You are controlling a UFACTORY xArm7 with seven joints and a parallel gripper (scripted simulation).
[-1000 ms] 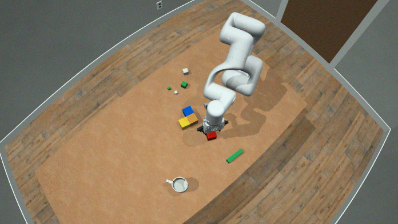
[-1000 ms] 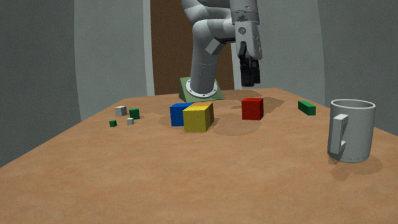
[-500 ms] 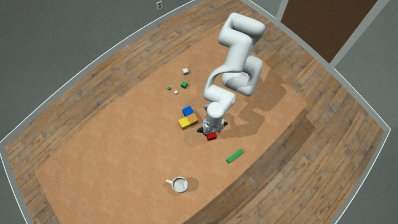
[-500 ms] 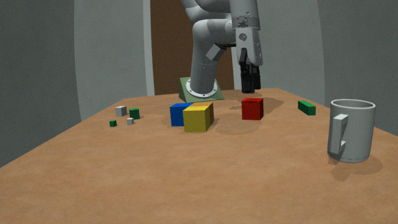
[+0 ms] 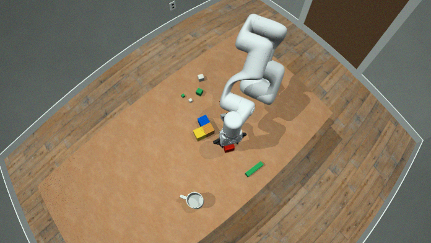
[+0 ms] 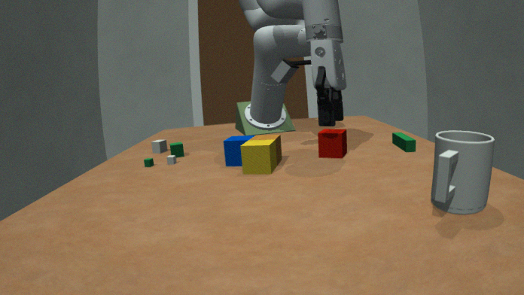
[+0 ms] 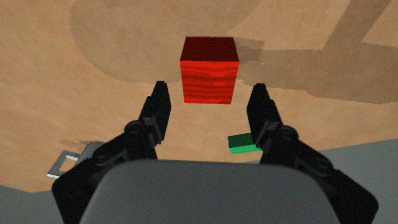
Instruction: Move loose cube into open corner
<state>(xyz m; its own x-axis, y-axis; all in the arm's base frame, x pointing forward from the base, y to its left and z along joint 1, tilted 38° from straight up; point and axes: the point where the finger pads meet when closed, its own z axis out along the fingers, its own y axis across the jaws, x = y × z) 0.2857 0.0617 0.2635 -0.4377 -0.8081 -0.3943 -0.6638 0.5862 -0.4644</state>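
Right now the red cube is 50 mm below my hand. From my hand the other things lie so: yellow cube 50 mm ahead, 150 mm to the right, 50 mm below; then orange cube 130 mm to the right, 50 mm below; then blue cube 10 mm behind, 180 mm to the right, 50 mm below.
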